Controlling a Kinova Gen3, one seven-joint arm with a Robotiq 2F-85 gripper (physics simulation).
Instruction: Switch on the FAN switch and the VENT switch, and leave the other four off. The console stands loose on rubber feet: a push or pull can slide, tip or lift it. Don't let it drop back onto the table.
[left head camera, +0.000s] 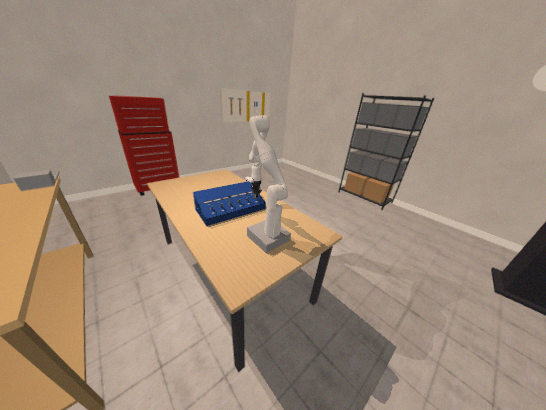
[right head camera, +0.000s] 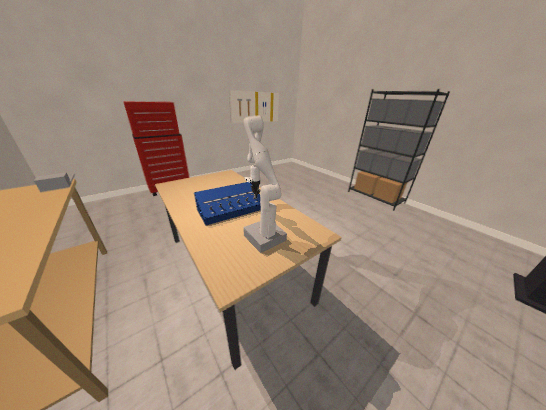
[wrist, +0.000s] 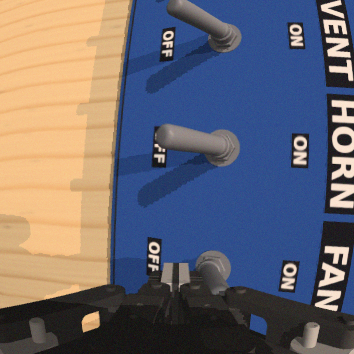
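The blue console sits on the table with its row of levers facing the robot base's side. In the wrist view the VENT switch and the HORN switch lean toward OFF. The FAN switch points down the view, slightly toward ON; its tip is hidden by the gripper, so its setting is unclear. My gripper is shut and empty, low over the console's right end, on the OFF side of the FAN lever. Contact with the lever cannot be told.
The wooden table carries the console and the grey robot base. In the wrist view the console's near edge runs beside bare wood. A red tool cabinet and a shelf rack stand farther back.
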